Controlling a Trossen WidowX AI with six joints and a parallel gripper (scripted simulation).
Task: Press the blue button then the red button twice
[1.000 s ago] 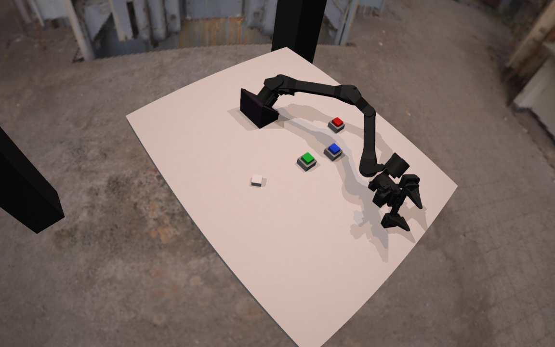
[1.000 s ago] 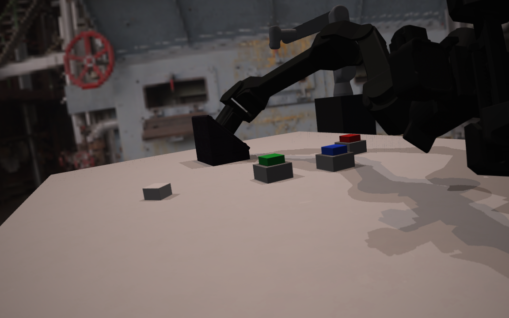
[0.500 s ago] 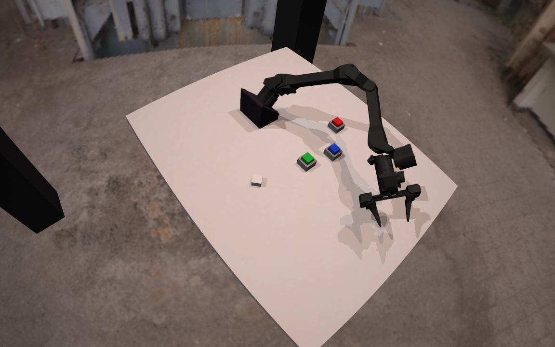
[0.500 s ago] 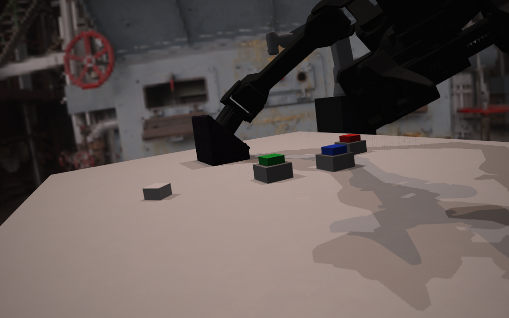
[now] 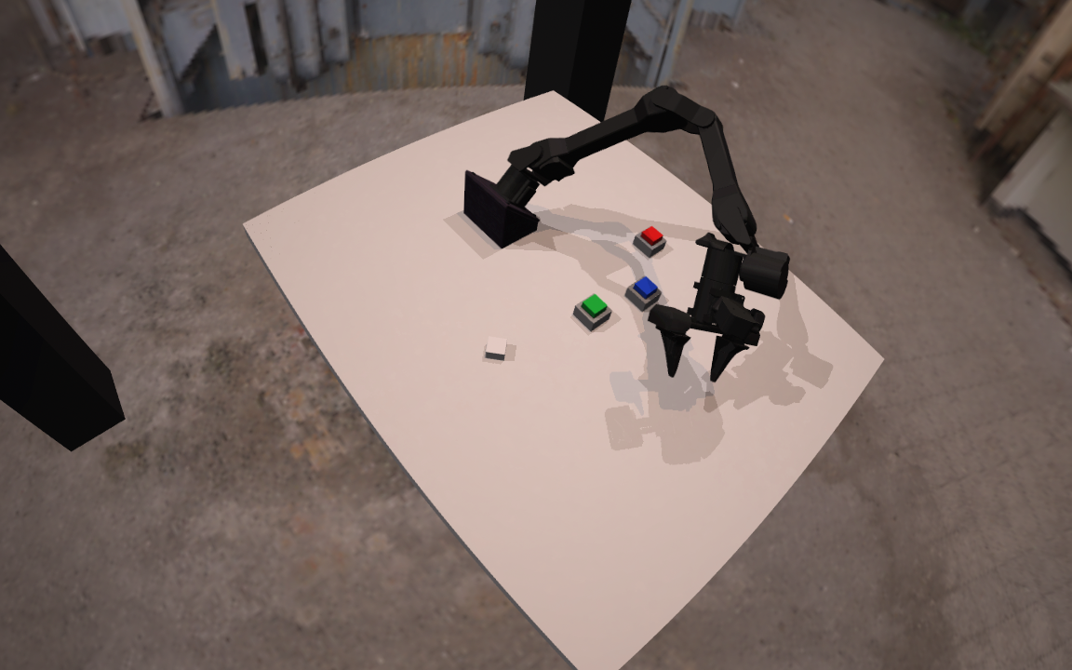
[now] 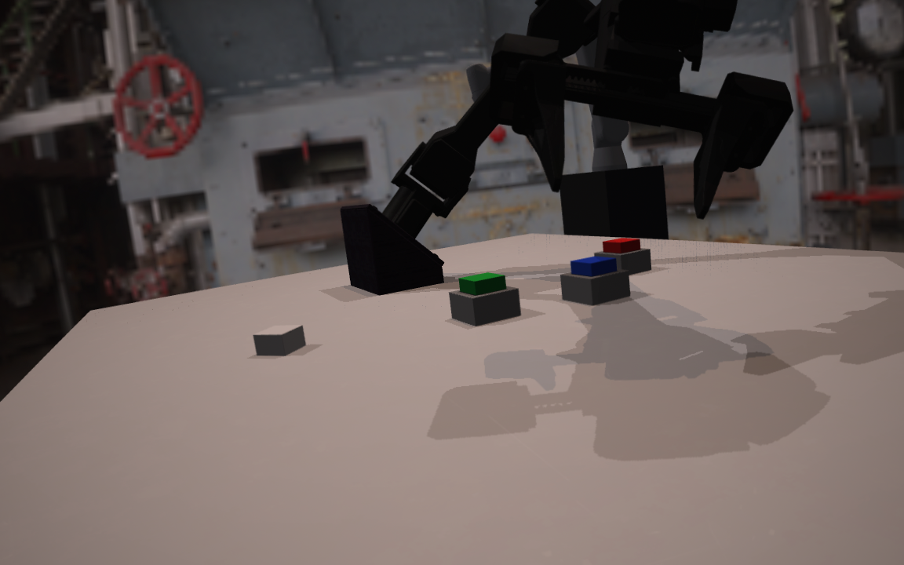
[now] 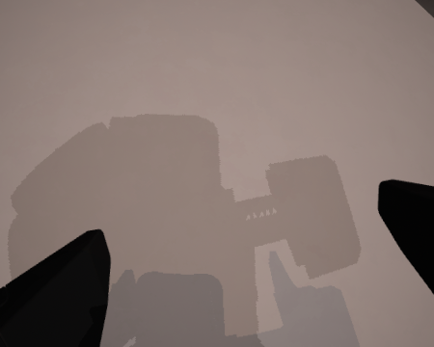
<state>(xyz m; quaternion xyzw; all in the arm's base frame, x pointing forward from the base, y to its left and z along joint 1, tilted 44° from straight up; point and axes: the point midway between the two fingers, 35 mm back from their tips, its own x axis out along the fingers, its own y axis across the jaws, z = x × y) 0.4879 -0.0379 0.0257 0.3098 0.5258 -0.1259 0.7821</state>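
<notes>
Now: gripper tip 200 mm past the blue button, 130 mm to the right of it and 70 mm above it. Also, from my gripper tip: red button: 290 mm behind, 240 mm to the left, 70 mm below; then green button: 230 mm behind, 20 mm to the left, 70 mm below; then white-topped block: 270 mm behind, 170 mm to the right, 100 mm below.
</notes>
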